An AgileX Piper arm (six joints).
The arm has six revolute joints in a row. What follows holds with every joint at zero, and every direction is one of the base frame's. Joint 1 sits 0.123 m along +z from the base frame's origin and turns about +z. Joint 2 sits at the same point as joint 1 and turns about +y. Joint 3 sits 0.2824 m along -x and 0.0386 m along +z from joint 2 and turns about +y. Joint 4 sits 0.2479 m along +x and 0.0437 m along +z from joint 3 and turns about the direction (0.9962, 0, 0.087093). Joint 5 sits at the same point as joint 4 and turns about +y. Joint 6 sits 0.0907 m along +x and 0.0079 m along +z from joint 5 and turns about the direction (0.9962, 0, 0.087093). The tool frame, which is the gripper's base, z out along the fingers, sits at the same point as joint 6; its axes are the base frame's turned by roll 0, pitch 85.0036 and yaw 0 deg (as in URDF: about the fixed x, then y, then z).
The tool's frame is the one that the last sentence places.
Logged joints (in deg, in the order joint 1, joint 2, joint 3, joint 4, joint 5, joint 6), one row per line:
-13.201 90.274 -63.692 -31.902 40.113 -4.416
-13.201 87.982 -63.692 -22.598 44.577 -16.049
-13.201 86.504 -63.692 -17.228 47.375 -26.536
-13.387 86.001 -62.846 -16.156 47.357 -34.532
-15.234 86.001 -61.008 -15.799 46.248 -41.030
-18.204 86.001 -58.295 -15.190 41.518 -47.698
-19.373 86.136 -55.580 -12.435 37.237 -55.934
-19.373 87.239 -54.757 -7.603 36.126 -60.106
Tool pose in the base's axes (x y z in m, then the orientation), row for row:
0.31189 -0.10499 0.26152 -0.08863 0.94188 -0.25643 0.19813
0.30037 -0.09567 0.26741 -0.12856 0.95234 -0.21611 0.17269
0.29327 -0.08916 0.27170 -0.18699 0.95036 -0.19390 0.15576
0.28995 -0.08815 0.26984 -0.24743 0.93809 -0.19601 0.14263
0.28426 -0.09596 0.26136 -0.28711 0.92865 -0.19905 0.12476
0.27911 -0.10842 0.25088 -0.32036 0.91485 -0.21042 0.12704
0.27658 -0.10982 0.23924 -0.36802 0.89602 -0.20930 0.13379
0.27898 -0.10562 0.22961 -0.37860 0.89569 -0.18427 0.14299
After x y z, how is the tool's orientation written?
As a quaternion, x y z w.
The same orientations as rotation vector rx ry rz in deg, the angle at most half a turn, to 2 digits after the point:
-14.21 151.00 -41.11
-20.90 154.81 -35.13
-30.68 155.94 -31.82
-40.90 155.06 -32.40
-47.94 155.06 -33.24
-53.42 152.56 -35.09
-61.13 148.84 -34.77
-62.57 148.02 -30.45

